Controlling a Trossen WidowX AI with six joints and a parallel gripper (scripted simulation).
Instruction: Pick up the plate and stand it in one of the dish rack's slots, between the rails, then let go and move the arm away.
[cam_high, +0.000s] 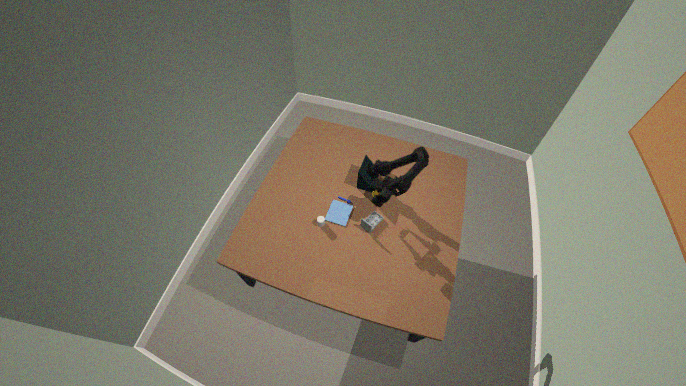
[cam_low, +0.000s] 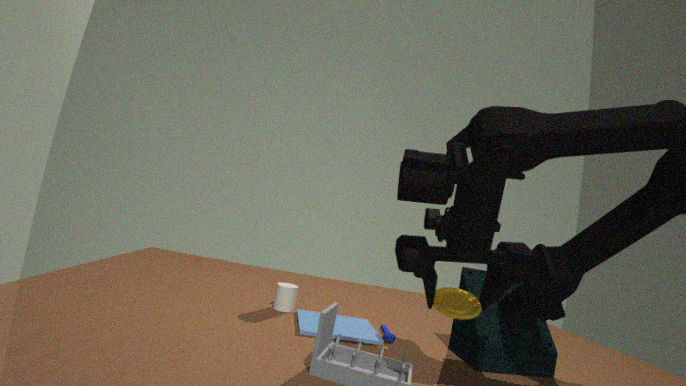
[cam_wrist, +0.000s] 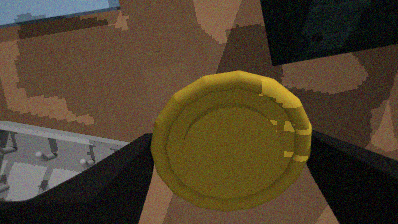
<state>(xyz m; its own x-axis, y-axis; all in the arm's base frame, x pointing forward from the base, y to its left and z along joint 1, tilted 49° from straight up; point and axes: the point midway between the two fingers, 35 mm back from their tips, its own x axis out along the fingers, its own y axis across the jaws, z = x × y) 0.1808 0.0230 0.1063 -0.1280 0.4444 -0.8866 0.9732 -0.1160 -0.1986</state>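
Right now the grey dish rack is 12 cm ahead of my gripper tip, 8 cm below it and 1 cm to the left of it. Round my gripper tip: blue spoon 18 cm to the right, 10 cm below, 2 cm ahead; light-blue pad 19 cm to the right, 12 cm ahead, 10 cm below; yellow plate 1 cm above.
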